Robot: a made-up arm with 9 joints.
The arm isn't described. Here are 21 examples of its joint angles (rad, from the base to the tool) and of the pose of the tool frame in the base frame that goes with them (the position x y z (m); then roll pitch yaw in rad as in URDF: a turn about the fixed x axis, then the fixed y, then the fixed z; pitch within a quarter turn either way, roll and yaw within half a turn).
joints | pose
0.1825 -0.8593 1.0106 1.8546 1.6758 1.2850 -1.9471 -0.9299 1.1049 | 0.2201 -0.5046 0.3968 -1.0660 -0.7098 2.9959
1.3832 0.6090 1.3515 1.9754 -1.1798 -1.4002 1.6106 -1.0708 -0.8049 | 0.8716 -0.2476 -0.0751 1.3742 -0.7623 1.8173
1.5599 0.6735 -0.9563 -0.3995 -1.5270 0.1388 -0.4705 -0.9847 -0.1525 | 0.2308 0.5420 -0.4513 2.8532 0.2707 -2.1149
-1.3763 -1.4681 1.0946 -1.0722 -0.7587 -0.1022 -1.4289 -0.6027 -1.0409 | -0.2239 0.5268 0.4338 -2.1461 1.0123 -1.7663
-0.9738 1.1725 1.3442 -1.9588 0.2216 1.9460 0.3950 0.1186 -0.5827 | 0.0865 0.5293 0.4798 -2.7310 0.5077 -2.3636
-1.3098 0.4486 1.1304 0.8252 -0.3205 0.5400 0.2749 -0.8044 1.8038 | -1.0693 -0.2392 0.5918 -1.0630 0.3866 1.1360
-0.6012 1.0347 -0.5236 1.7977 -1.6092 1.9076 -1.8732 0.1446 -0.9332 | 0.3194 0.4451 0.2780 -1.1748 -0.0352 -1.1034
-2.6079 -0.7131 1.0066 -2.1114 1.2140 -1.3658 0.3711 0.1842 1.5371 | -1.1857 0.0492 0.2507 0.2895 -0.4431 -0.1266
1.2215 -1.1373 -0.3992 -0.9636 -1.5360 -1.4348 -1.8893 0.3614 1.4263 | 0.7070 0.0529 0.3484 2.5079 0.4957 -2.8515
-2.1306 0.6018 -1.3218 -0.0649 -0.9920 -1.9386 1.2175 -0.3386 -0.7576 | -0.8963 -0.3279 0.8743 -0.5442 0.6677 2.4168
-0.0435 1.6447 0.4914 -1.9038 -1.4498 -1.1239 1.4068 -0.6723 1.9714 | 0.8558 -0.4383 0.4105 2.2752 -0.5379 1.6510
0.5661 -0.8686 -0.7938 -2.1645 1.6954 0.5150 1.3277 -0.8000 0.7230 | 0.4675 0.2318 0.0325 0.2790 -1.0711 -1.3653
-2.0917 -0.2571 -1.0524 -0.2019 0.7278 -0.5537 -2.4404 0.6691 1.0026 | -0.3698 -0.3305 0.2005 1.1416 -0.7717 2.3409
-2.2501 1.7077 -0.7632 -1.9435 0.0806 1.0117 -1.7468 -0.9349 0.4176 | -0.1694 -0.2898 0.3427 -0.4579 -0.0187 -2.5894
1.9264 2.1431 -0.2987 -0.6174 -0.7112 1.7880 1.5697 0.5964 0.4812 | 0.7284 0.1575 -0.3414 -1.1440 0.7362 -2.0519
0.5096 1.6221 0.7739 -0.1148 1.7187 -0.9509 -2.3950 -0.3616 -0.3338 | 0.3720 -0.2120 0.5835 0.1658 0.9240 2.6524
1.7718 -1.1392 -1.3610 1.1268 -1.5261 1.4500 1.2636 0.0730 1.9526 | 0.1378 0.1092 0.0804 1.6454 0.6634 2.7542
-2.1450 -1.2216 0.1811 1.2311 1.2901 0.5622 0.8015 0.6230 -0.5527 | -0.6363 0.4004 -0.0437 1.7183 -1.2428 -2.4174
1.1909 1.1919 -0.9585 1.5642 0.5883 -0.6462 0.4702 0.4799 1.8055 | 0.4143 0.6609 -0.3212 0.2678 -1.2266 -1.2874
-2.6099 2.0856 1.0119 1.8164 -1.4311 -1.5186 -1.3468 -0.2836 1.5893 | -0.3919 -0.1168 -0.3026 0.0419 -1.1093 2.2192
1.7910 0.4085 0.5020 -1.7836 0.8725 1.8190 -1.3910 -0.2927 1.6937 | 0.0955 -0.2695 -0.4440 -2.1474 0.3577 1.9352
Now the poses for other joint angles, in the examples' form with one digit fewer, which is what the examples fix.
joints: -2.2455 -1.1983 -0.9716 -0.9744 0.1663 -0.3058 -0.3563 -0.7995 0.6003
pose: -0.869 0.385 0.029 2.957 0.562 -1.599
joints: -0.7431 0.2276 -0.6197 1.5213 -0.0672 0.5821 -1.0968 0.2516 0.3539
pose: -0.038 -0.102 1.290 0.233 0.335 1.551
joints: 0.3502 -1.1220 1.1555 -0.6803 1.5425 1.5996 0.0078 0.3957 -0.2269
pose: 0.346 -0.712 0.229 3.092 0.387 0.826
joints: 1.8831 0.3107 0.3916 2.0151 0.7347 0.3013 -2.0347 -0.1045 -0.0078
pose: 0.359 -0.246 -0.123 1.739 0.270 0.544
